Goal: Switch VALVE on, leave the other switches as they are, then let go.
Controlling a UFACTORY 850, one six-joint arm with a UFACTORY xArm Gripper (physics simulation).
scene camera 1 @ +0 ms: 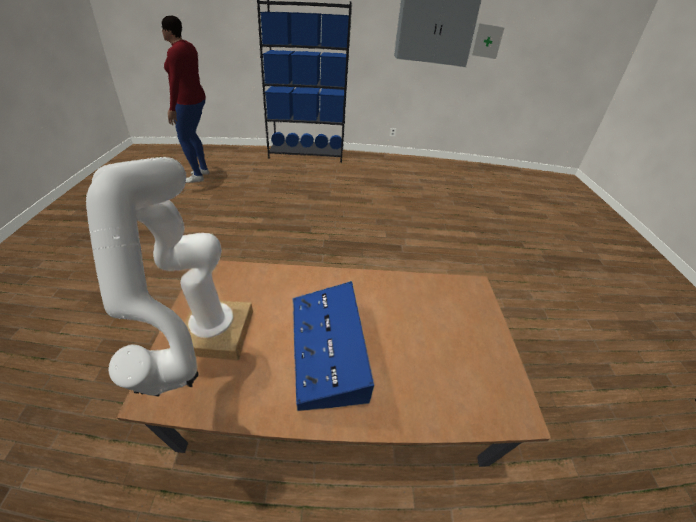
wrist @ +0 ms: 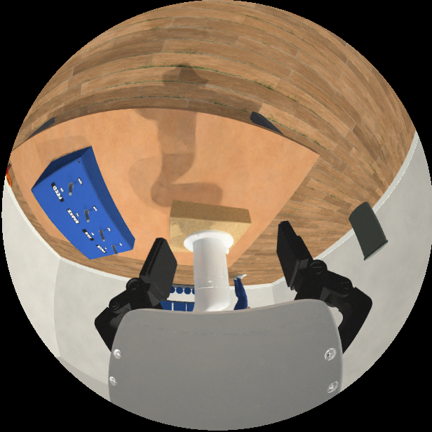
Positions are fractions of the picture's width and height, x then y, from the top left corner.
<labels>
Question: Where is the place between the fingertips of my gripper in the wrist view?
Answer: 0.52,0.57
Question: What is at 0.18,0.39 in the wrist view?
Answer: A blue switch panel.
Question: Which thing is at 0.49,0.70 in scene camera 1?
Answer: A blue switch panel.
</labels>
